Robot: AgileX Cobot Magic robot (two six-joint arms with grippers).
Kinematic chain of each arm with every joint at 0, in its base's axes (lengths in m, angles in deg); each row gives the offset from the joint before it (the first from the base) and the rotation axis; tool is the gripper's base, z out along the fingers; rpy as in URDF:
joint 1: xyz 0 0 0.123 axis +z
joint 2: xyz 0 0 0 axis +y
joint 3: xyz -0.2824 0 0.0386 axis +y
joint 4: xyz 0.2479 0 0.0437 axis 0.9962 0 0.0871
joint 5: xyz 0 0 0 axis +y
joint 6: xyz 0.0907 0 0.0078 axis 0.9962 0 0.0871
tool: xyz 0 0 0 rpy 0 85 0
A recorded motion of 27 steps. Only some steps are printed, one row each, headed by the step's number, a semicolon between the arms.
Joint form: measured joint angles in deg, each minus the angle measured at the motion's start. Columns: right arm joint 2, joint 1, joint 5, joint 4, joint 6, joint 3; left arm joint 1, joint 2, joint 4, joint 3, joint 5, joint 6.
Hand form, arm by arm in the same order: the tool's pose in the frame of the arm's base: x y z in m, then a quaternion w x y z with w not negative. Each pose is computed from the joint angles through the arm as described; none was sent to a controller.
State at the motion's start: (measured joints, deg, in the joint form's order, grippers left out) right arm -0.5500 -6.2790 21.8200 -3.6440 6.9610 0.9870; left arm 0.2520 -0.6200 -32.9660 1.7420 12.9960 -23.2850
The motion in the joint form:
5: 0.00 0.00 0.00 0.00 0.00 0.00; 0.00 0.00 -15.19 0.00 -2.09 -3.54
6: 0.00 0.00 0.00 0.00 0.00 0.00; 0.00 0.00 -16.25 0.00 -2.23 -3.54
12: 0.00 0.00 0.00 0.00 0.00 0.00; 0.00 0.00 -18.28 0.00 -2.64 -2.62
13: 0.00 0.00 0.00 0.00 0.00 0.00; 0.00 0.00 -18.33 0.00 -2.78 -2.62
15: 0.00 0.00 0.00 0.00 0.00 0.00; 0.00 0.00 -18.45 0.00 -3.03 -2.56
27: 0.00 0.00 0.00 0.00 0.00 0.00; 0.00 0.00 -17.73 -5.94 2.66 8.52
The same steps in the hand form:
5: 0.0518 -0.0079 0.1736 0.59287 0.07613 0.80135 -0.02349; 0.0559 -0.0127 0.1919 0.51433 -0.40219 0.60665 -0.45353
6: 0.0518 -0.0079 0.1736 0.59287 0.07613 0.80135 -0.02349; 0.0559 -0.0127 0.1923 0.51122 -0.40674 0.60186 -0.45933
12: 0.0518 -0.0079 0.1736 0.59287 0.07613 0.80135 -0.02349; 0.0560 -0.0126 0.1931 0.50977 -0.41088 0.59504 -0.46609
13: 0.0518 -0.0079 0.1736 0.59287 0.07613 0.80135 -0.02349; 0.0560 -0.0125 0.1933 0.51045 -0.41132 0.59404 -0.46623
15: 0.0518 -0.0079 0.1736 0.59287 0.07613 0.80135 -0.02349; 0.0561 -0.0122 0.1936 0.51179 -0.41193 0.59235 -0.46638
27: 0.0518 -0.0079 0.1736 0.59287 0.07613 0.80135 -0.02349; 0.0496 -0.0189 0.2224 0.55508 -0.31424 0.63513 -0.43560

